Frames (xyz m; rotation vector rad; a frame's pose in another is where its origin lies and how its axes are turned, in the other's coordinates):
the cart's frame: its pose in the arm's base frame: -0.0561 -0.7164 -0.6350 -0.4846 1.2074 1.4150
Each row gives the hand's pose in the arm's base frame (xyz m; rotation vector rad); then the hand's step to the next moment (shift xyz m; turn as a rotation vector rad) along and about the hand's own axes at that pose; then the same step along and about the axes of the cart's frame.
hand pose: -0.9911 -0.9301 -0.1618 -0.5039 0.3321 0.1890
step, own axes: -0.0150 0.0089 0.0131 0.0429 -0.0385 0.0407
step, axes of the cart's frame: -0.0008 0.0186 0.0113 -0.0493 -0.0428 0.0268
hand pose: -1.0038 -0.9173 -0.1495 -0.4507 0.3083 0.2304
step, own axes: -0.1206 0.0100 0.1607 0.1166 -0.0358 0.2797
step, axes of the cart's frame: -0.0960 0.1481 0.0965 -0.1723 -0.0643 0.2435
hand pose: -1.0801 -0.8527 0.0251 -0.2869 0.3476 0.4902
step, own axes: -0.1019 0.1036 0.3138 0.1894 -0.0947 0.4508
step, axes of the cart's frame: -0.1661 0.1968 0.2309 -0.3027 -0.1248 0.3753
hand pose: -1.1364 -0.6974 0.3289 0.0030 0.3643 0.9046
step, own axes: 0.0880 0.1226 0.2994 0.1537 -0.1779 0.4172
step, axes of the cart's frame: -0.1513 0.0965 0.2832 -0.3236 -0.1836 0.3015
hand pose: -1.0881 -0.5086 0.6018 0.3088 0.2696 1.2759
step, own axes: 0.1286 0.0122 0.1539 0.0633 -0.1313 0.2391
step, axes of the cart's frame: -0.0864 0.0045 0.1814 -0.1970 -0.1326 0.1484
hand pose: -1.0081 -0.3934 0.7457 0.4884 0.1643 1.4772
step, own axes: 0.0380 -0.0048 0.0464 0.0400 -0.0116 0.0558
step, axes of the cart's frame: -0.0330 -0.0012 0.0503 -0.0407 -0.0081 0.0559
